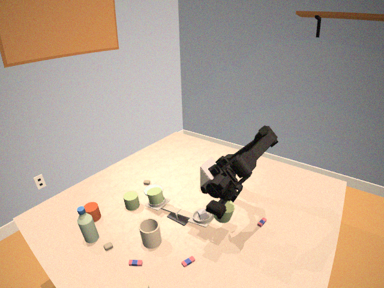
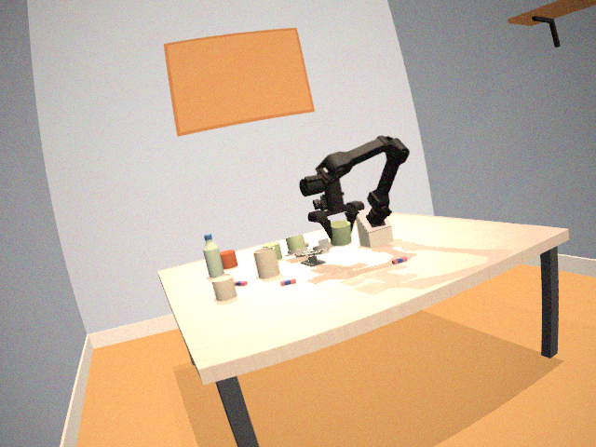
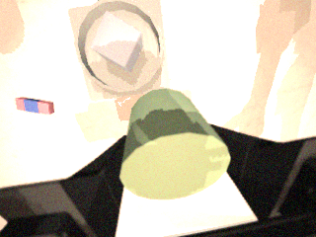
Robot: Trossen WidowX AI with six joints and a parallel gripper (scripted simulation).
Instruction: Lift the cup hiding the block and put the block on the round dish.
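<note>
The grey block lies 30 mm ahead of my gripper tip, 80 mm to the right of it and 20 mm below it. The rest, counted from my gripper tip: white round dish: 20 mm behind, 440 mm to the right, 110 mm below; then red cylinder: 300 mm ahead, 500 mm to the right, 70 mm below; then beige cup: 220 mm ahead, 200 mm to the right, 70 mm below.
</note>
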